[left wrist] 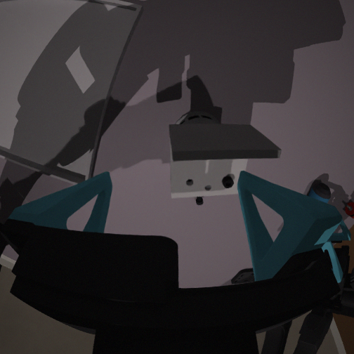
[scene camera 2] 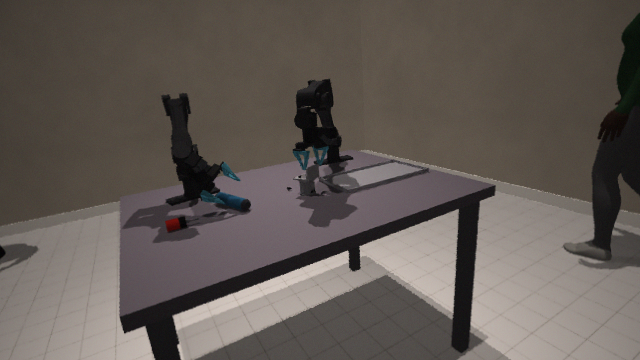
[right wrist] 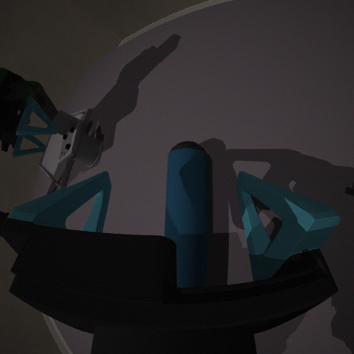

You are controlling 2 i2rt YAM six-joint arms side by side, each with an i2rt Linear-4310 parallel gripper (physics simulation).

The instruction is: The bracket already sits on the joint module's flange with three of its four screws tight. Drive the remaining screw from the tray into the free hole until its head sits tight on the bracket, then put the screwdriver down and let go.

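Places are measured from the left arm's base along level axes (x right, y ahead, z up), in metres.
Pixels of known places: left gripper, fingertip midpoint: [scene camera 2: 312, 167]; right gripper, fingertip midpoint: [scene camera 2: 232, 191]; left arm's base at its link origin: [scene camera 2: 333, 161]; right arm's base at its link origin: [scene camera 2: 193, 196].
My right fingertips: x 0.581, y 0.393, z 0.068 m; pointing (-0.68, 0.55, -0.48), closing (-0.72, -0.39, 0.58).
Ahead of a thing's pixels: the offset from my right fingertips to its top centre. "spot": to the spot under its first point.
The joint module {dx -0.280, dy -0.012, dz -0.005 m} [scene camera 2: 307, 188] [left wrist: 197, 118] [right wrist: 91, 151] stands on the table with the bracket [scene camera 2: 312, 173] [left wrist: 220, 140] on its flange. In the left wrist view the bracket's light base shows one dark screw head [left wrist: 228, 181] and two holes. A small dark screw-like piece {dx -0.232, dy -0.085, dz -0.055 m} [scene camera 2: 289, 188] [left wrist: 199, 200] shows beside the module. My left gripper [scene camera 2: 312, 166] [left wrist: 174, 178] is open and empty above the bracket. My right gripper [scene camera 2: 231, 190] [right wrist: 173, 178] is open around a blue cylinder {dx +0.014, dy -0.070, dz -0.027 m} [scene camera 2: 233, 201] [right wrist: 187, 200] with a dark end, not gripping it. Its far end is hidden.
A red-and-black handle {spot: dx +0.193, dy +0.069, dz -0.047 m} [scene camera 2: 175, 224] with a thin shaft lies at the table's left, near the blue cylinder. The shallow grey tray {dx -0.598, dy -0.043, dz -0.052 m} [scene camera 2: 390, 181] [left wrist: 125, 55] lies right of the module in the scene view. A person's arm and legs show at the far right.
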